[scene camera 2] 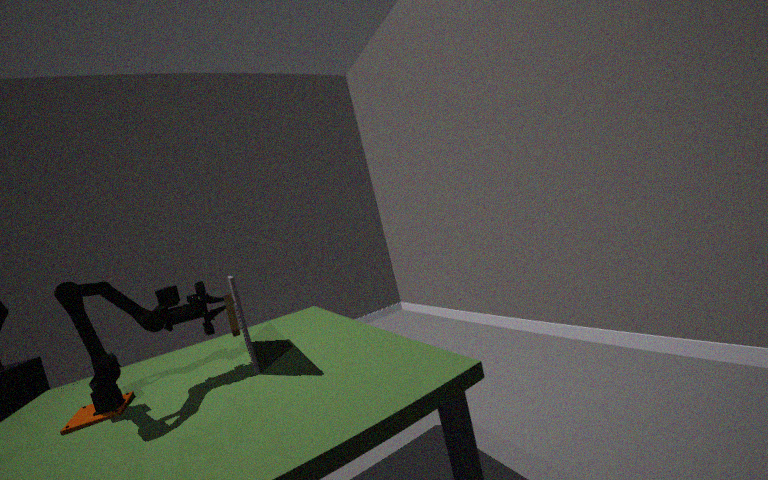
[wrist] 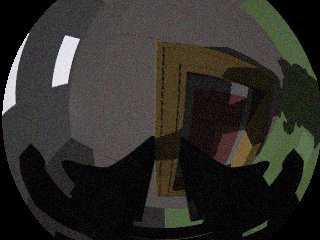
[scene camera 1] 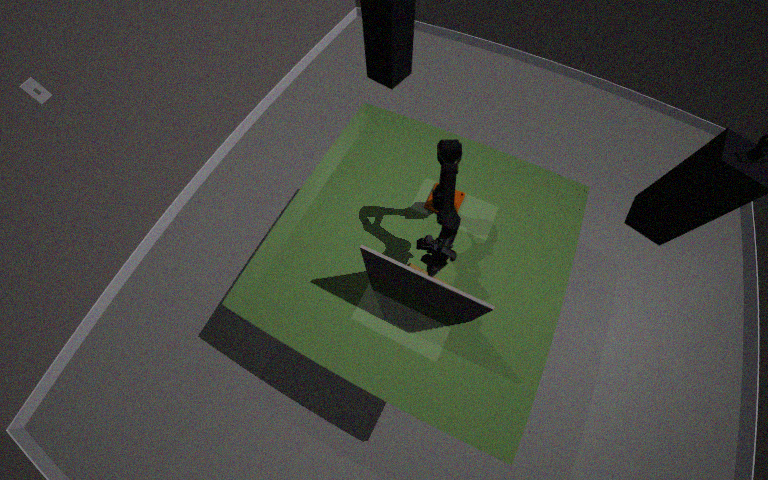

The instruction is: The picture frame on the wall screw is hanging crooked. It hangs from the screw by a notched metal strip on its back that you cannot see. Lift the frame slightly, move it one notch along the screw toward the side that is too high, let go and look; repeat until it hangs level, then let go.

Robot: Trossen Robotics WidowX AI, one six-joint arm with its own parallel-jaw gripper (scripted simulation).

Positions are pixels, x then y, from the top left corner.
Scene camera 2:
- my gripper: 229, 301
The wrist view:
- my gripper: 166, 140
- picture frame: 221, 104
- wall panel: 123, 117
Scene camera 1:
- my gripper: 427, 278
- wall panel: 448, 298
